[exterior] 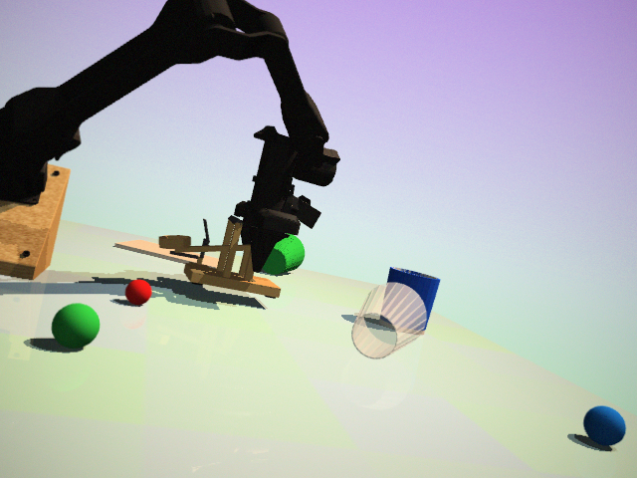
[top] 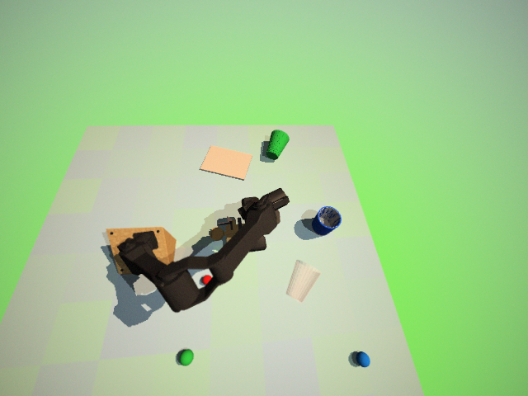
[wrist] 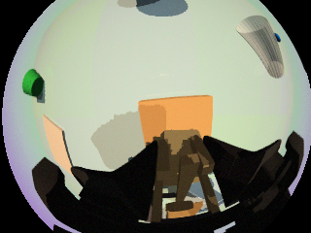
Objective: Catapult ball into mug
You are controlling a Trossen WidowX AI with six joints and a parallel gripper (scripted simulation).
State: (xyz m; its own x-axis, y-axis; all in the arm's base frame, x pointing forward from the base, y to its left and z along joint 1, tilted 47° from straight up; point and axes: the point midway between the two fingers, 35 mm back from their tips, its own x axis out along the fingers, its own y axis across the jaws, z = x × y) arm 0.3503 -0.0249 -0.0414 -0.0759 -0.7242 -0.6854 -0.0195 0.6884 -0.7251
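Right now my gripper tip is 5 cm below the catapult frame and 4 cm past it. Round my gripper tip: blue mug (29 cm ahead, 2 cm below, 1 cm to the left); then wooden catapult (7 cm behind, 2 cm to the left, 2 cm above); then red ball (17 cm behind, 15 cm to the right, 4 cm below).
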